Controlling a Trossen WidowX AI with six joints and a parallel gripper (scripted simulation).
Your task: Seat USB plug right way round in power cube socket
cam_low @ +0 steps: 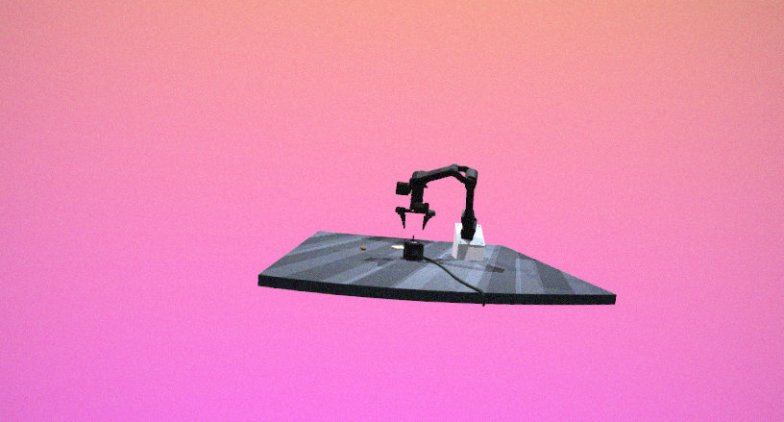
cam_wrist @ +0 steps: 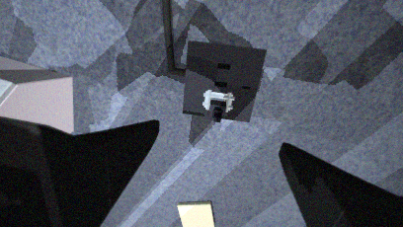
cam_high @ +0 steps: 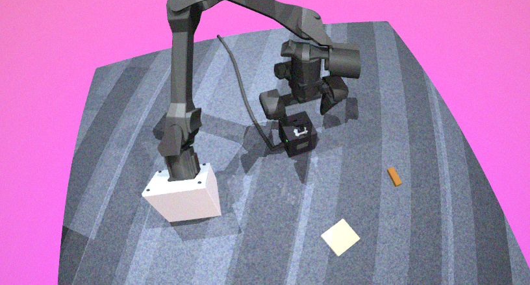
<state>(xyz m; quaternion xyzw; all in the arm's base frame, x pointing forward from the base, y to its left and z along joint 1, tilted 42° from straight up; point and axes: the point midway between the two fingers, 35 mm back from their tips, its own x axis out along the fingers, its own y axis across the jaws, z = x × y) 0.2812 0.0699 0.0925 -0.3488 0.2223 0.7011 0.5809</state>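
Now: gripper tip 10 mm to the right of the USB plug and 50 mm above it. The rest, counted from my gripper tip: cream flat square (70 mm ahead, 260 mm to the right, 130 mm below).
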